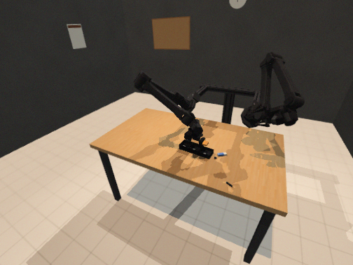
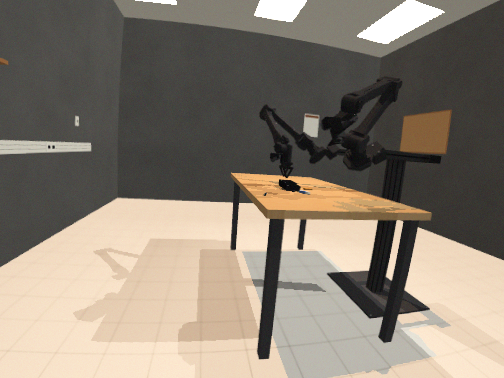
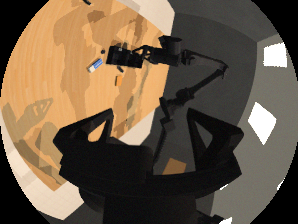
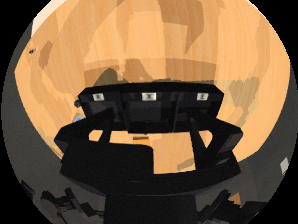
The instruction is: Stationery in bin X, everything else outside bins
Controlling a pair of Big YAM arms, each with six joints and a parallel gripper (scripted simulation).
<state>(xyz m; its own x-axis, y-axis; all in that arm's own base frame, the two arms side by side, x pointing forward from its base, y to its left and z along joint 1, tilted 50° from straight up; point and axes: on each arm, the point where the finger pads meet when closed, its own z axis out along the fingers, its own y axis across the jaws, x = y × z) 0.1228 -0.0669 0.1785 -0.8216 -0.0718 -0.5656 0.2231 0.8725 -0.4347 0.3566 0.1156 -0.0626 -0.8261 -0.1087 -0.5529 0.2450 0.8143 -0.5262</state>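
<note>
Now: the orange item 150 mm behind my right hand, 40 mm to the left of it and 70 mm below it. Also, from my right hand: blue item 70 mm behind, 200 mm to the left, 70 mm below; then black bin unit 30 mm behind, 60 mm below.
</note>
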